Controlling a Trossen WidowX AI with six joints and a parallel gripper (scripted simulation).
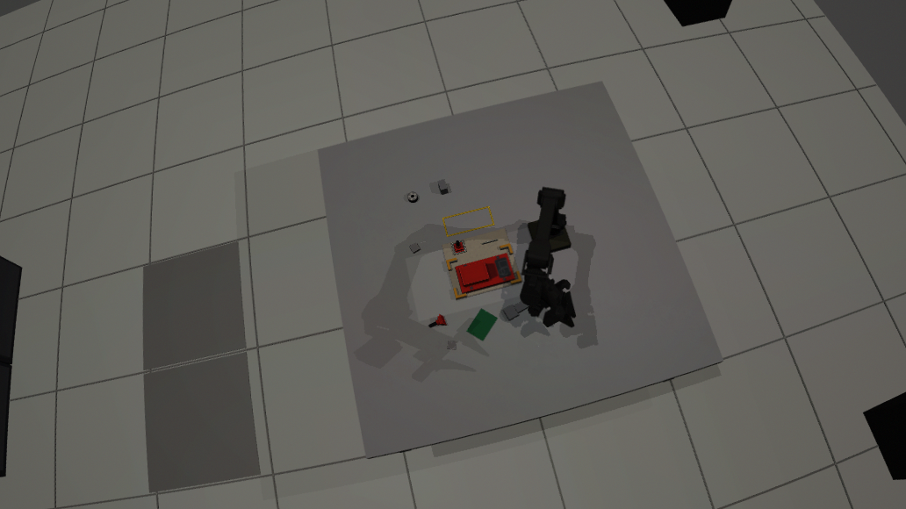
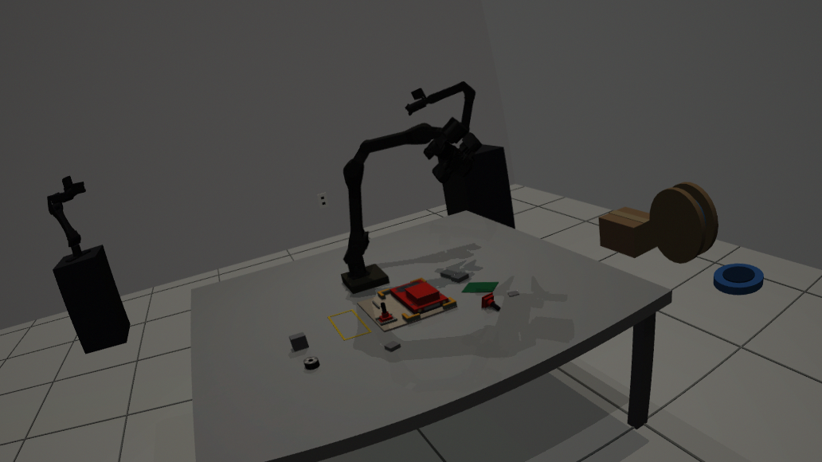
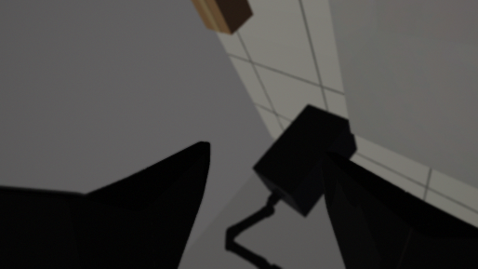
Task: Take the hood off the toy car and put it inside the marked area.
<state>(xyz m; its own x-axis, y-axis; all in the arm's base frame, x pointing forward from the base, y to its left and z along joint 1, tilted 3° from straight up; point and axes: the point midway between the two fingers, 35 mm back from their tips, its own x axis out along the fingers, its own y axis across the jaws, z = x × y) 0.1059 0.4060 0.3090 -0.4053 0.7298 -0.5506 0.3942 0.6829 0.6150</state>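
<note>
Right now my gripper tip is 340 mm to the left of the red hood, 280 mm above it and 230 mm short of it. Also, from my gripper tip: grey cube: 740 mm to the right, 300 mm below, 240 mm ahead; then green plate: 320 mm below, 250 mm ahead, 160 mm to the right.
</note>
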